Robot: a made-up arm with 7 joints.
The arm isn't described. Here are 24 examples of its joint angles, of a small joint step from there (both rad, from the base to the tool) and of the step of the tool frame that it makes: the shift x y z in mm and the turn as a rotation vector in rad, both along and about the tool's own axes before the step.
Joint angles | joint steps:
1: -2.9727 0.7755 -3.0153 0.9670 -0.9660 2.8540 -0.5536 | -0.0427 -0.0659 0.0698 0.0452 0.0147 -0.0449 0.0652
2: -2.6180 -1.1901 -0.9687 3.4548 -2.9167 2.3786 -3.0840 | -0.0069 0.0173 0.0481 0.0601 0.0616 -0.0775 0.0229
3: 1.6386 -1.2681 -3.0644 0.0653 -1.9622 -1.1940 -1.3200 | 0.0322 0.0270 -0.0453 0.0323 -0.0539 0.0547 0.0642
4: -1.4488 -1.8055 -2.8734 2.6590 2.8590 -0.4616 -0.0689 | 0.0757 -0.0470 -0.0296 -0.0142 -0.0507 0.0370 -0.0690
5: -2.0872 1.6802 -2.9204 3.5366 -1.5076 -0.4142 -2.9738 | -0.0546 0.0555 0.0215 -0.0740 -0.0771 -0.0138 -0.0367
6: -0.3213 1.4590 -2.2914 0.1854 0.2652 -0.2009 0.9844 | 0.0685 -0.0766 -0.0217 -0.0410 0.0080 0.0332 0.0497
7: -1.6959 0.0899 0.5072 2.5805 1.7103 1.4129 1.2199 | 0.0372 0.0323 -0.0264 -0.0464 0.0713 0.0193 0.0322
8: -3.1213 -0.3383 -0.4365 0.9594 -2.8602 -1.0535 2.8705 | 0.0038 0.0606 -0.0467 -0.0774 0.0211 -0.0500 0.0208
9: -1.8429 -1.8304 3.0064 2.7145 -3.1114 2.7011 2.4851 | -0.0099 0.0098 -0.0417 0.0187 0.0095 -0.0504 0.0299
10: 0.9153 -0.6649 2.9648 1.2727 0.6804 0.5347 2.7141 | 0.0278 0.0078 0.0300 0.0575 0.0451 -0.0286 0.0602
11: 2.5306 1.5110 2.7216 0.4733 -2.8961 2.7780 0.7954 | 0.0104 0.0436 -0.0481 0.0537 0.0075 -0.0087 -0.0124
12: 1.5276 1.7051 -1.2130 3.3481 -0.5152 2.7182 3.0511 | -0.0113 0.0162 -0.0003 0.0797 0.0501 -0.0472 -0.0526
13: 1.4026 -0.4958 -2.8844 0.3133 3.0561 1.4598 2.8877 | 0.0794 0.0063 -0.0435 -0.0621 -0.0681 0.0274 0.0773
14: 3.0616 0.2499 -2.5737 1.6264 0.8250 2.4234 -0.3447 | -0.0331 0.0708 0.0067 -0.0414 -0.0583 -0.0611 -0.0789
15: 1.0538 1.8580 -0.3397 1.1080 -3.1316 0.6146 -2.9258 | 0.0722 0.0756 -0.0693 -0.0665 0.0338 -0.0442 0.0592
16: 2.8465 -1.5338 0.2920 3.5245 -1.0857 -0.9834 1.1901 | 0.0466 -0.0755 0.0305 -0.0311 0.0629 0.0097 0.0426
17: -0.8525 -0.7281 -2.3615 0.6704 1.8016 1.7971 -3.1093 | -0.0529 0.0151 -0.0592 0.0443 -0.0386 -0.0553 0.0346
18: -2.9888 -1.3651 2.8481 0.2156 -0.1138 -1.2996 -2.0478 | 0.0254 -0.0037 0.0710 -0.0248 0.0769 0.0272 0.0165
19: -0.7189 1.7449 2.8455 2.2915 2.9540 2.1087 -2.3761 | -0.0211 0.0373 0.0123 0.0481 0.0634 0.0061 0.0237
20: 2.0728 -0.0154 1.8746 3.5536 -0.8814 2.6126 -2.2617 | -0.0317 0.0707 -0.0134 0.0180 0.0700 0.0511 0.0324
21: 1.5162 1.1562 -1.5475 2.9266 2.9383 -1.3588 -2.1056 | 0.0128 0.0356 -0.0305 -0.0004 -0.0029 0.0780 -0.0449
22: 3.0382 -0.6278 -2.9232 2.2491 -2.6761 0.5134 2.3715 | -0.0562 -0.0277 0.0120 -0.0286 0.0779 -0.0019 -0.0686
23: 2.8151 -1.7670 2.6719 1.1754 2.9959 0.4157 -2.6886 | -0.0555 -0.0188 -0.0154 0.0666 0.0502 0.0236 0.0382
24: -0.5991 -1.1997 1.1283 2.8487 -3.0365 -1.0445 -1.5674 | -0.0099 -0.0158 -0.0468 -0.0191 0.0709 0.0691 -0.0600
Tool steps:
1: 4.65 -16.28 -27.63 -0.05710 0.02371 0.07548
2: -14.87 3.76 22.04 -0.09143 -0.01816 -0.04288
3: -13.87 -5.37 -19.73 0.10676 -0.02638 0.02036
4: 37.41 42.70 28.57 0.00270 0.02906 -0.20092
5: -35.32 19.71 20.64 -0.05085 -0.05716 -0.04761
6: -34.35 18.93 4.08 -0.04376 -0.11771 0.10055
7: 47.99 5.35 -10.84 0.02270 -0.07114 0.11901
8: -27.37 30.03 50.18 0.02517 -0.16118 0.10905
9: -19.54 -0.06 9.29 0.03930 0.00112 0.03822
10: -24.87 51.87 -17.08 -0.05098 -0.07641 0.03497
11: 7.32 -28.56 37.09 -0.02302 -0.08572 -0.06254
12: 23.00 0.67 -9.75 -0.02905 -0.11244 -0.09244
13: -11.20 -12.51 -35.44 0.10780 -0.01778 0.04602
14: -7.11 -2.98 2.61 -0.09424 0.05570 0.00309
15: -53.58 73.15 -27.61 -0.13832 -0.12250 -0.01455
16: 54.81 27.02 5.36 -0.04575 0.09452 0.03679
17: 23.84 51.75 -41.53 -0.03337 -0.08738 -0.06120
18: 20.69 0.37 -6.88 0.04422 0.02298 0.00859
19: 0.25 6.91 64.91 0.02561 0.11175 -0.00768
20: -32.63 -23.09 10.46 0.01266 0.07596 0.05925
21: -12.61 -18.43 -8.21 0.06582 0.07376 -0.07940
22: -47.39 30.49 0.39 -0.05623 -0.08702 -0.02455
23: 14.99 3.24 15.73 -0.00440 0.05793 0.12187
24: -8.90 0.06 14.55 0.04906 -0.01324 -0.05038
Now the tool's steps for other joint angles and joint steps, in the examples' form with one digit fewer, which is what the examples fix.
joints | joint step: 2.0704 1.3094 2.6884 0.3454 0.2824 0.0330 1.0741 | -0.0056 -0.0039 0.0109 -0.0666 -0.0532 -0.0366 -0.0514
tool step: -12.3 35.2 10.0 -0.0350 0.0044 -0.1153
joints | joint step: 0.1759 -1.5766 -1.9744 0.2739 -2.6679 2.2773 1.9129 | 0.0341 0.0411 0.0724 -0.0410 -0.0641 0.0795 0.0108
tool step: 18.1 10.8 -26.7 0.0114 0.1489 0.0722
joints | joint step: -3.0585 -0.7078 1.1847 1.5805 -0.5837 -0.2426 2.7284 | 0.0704 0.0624 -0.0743 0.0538 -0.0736 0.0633 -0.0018
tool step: 17.3 -57.0 -10.7 0.0435 0.0416 -0.0132
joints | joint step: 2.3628 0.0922 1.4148 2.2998 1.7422 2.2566 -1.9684 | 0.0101 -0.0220 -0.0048 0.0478 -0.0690 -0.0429 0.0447
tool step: 10.2 14.8 20.1 0.0180 -0.0932 0.0575
